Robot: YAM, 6 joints.
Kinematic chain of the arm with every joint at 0, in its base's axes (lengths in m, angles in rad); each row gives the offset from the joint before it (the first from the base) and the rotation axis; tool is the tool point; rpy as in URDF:
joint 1: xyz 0 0 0.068 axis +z
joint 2: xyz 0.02 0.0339 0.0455 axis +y
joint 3: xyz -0.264 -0.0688 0 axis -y
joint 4: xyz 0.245 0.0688 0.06 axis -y
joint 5: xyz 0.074 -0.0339 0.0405 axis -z
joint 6: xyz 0.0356 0 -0.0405 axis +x
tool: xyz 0 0 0 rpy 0 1.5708 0
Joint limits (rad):
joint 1: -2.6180..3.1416
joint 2: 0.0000..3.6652
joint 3: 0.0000..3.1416
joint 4: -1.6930..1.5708
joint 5: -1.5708..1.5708
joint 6: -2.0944..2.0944
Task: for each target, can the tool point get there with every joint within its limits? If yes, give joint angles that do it. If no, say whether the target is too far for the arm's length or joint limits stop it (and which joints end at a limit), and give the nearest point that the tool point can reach.
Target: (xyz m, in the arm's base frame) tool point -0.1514 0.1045 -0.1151
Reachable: yes | joints 2.6194 2.6642 0.7110 0.0432 0.4356 -0.3424
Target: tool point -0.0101 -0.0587 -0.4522
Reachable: no: joint limits stop it (at a limit: joint 2) | nearest point -0.0176 -0.1025 -0.3502 | short by 0.111 m
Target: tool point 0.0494 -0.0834 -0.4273
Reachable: no: joint limits stop it (at a limit: joint 2) | nearest point 0.0626 -0.1056 -0.3577 | short by 0.074 m
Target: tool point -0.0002 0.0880 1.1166
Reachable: no: too far | nearest point -0.0001 0.0623 0.7379 | short by 0.380 m
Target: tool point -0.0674 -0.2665 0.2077
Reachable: yes | joints -1.6963 1.4996 0.8900 -0.5250 1.2250 0.8137
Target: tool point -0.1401 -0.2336 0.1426
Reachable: yes | joints -2.0472 1.5696 0.4090 0.8292 0.5090 -1.5933
